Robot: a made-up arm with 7 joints.
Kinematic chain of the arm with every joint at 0, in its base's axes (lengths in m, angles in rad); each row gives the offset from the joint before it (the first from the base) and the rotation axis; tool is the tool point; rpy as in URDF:
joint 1: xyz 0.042 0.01 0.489 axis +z
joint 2: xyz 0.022 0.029 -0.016 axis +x
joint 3: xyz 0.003 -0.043 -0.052 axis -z
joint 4: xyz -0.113 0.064 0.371 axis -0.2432 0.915 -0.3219
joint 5: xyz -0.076 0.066 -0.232 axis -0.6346 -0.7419 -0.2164
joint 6: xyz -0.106 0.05 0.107 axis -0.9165 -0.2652 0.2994
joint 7: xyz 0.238 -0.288 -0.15 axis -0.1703 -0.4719 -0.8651
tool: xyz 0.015 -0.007 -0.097 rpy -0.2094 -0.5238 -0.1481
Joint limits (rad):
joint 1: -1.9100..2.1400
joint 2: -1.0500..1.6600
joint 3: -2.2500..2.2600
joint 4: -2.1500..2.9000
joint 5: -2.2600..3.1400
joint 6: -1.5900..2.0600
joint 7: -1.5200..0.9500
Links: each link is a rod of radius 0.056 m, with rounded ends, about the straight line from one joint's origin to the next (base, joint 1, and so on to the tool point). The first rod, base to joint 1, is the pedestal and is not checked.
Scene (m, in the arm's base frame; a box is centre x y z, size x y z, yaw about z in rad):
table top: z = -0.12
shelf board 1: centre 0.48 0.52 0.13 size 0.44 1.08 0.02 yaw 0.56
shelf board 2: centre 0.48 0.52 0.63 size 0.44 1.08 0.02 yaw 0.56
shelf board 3: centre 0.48 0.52 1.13 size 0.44 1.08 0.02 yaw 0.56
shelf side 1: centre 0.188 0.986 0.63 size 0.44 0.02 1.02 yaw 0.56
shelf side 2: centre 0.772 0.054 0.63 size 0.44 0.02 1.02 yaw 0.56
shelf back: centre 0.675 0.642 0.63 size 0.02 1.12 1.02 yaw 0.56
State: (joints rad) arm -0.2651 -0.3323 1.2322 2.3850 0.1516 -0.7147 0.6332
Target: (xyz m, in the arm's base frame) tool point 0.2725 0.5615 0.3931
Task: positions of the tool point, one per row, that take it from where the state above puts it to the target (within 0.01 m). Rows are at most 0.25 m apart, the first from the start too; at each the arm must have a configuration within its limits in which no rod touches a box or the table.
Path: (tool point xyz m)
1: 0.1020 0.5745 1.0324
2: -0.0219 0.3719 1.0829
3: -0.0670 0.1493 1.0558
4: -0.0302 -0.0340 0.9642
5: 0.0703 -0.1327 0.8449
6: 0.1522 -0.0158 0.8347
7: 0.2023 0.1275 0.7912
8: 0.2050 0.2749 0.7019
9: 0.1575 0.3904 0.5648
10: 0.0741 0.4371 0.3931
11: 0.1667 0.5136 0.3926
12: 0.2725 0.5615 0.3931

